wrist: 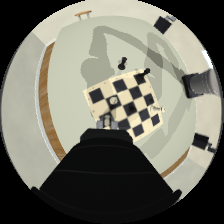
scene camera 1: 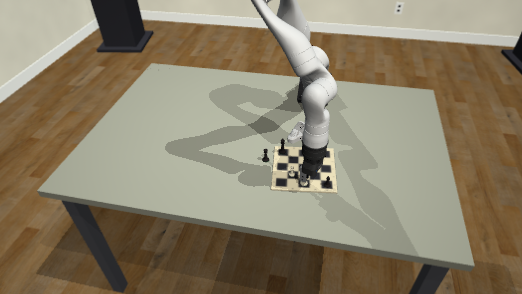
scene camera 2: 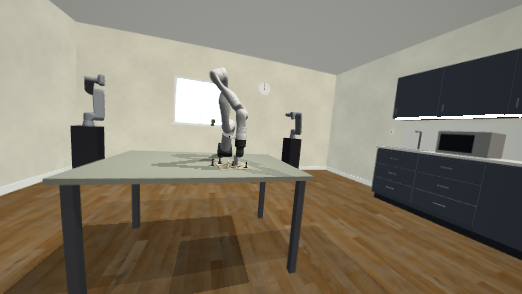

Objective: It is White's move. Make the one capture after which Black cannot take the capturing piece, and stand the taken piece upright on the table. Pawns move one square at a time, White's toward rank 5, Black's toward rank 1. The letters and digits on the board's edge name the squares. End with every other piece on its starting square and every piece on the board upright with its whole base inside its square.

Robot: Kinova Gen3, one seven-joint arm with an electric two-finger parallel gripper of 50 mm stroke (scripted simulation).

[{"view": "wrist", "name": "my gripper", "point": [107, 120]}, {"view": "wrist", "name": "board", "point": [129, 91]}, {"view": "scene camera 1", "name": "board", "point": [281, 181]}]
